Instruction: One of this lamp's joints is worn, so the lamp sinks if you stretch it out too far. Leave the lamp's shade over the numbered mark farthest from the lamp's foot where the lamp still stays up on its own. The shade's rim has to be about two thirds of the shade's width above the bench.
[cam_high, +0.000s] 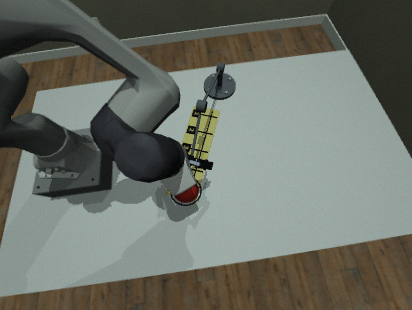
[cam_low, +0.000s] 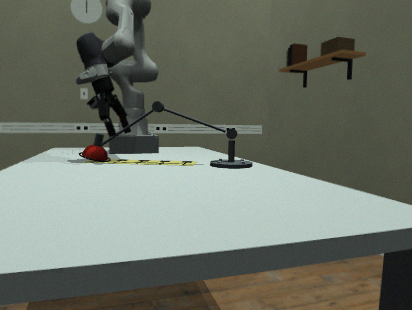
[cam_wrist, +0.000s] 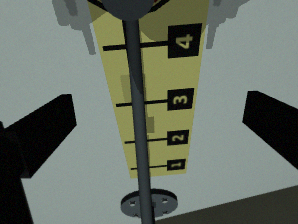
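The yellow numbered strip lies 20 mm ahead of my hand, 80 mm to the left of it and 120 mm below it. The rest, counted from my hand: round dark lamp foot 200 mm ahead, 400 mm to the left, 90 mm below.
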